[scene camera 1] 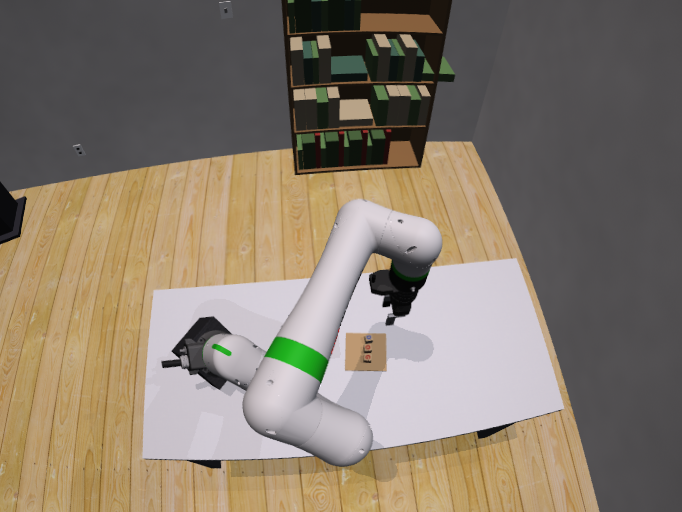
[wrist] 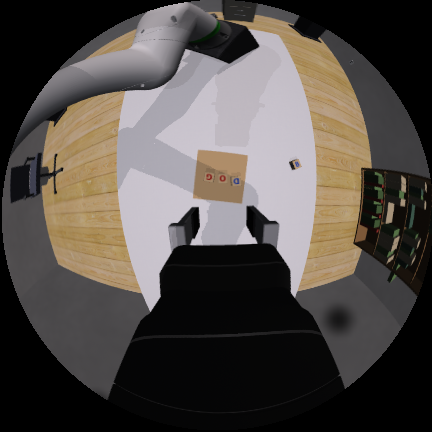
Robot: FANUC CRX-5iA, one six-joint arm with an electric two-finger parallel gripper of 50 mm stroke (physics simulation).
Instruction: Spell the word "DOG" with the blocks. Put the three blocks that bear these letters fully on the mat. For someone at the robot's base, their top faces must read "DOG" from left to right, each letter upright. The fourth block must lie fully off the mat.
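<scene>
Three letter blocks lie in a row fully on the brown mat (scene camera 1: 353, 362) (wrist: 210, 160): blue D (scene camera 1: 368, 338) (wrist: 236, 181), red O (scene camera 1: 367, 348) (wrist: 222, 178) and red G (scene camera 1: 367, 357) (wrist: 209, 176). The wrist view shows the letters upside down, with the base at the top; from the base they read D, O, G from left to right, roughly upright. The block with a blue B (wrist: 295, 164) lies on the table, well off the mat; the arm seems to hide it in the scene view. My gripper (scene camera 1: 388, 310) (wrist: 222, 215) is open and empty, high above the table, beyond the mat's far edge.
The white table (scene camera 1: 473, 341) (wrist: 280, 125) carries the robot's base (wrist: 230, 42). The raised arm (scene camera 1: 325, 308) (wrist: 115, 65) spans from the base side toward the mat. A bookcase (scene camera 1: 358, 170) stands on the floor beyond the table's B-block side.
</scene>
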